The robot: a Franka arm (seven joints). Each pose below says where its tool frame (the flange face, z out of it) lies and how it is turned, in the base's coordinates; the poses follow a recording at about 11 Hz.
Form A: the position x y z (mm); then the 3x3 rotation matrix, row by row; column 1 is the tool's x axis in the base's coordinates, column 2 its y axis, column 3 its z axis. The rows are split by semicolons.
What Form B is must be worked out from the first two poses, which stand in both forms.
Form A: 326 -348 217; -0.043 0.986 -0.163; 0.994 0.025 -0.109; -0.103 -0.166 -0.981
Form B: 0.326 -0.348 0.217 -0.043 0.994 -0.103 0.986 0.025 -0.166
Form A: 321 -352 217; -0.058 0.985 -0.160; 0.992 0.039 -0.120; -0.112 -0.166 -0.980
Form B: 0.321 -0.352 0.217 -0.058 0.992 -0.112 0.985 0.039 -0.166
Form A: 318 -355 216; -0.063 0.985 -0.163; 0.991 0.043 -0.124; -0.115 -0.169 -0.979
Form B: 0.318 -0.355 0.216 -0.063 0.991 -0.115 0.985 0.043 -0.169
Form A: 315 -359 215; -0.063 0.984 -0.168; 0.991 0.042 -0.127; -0.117 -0.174 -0.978
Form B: 0.315 -0.359 0.215 -0.063 0.991 -0.117 0.984 0.042 -0.174
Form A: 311 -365 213; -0.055 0.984 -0.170; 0.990 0.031 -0.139; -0.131 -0.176 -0.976
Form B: 0.311 -0.365 0.213 -0.055 0.990 -0.131 0.984 0.031 -0.176
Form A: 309 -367 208; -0.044 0.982 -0.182; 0.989 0.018 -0.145; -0.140 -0.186 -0.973
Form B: 0.309 -0.367 0.208 -0.044 0.989 -0.140 0.982 0.018 -0.186
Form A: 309 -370 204; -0.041 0.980 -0.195; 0.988 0.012 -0.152; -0.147 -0.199 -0.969
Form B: 0.309 -0.370 0.204 -0.041 0.988 -0.147 0.980 0.012 -0.199
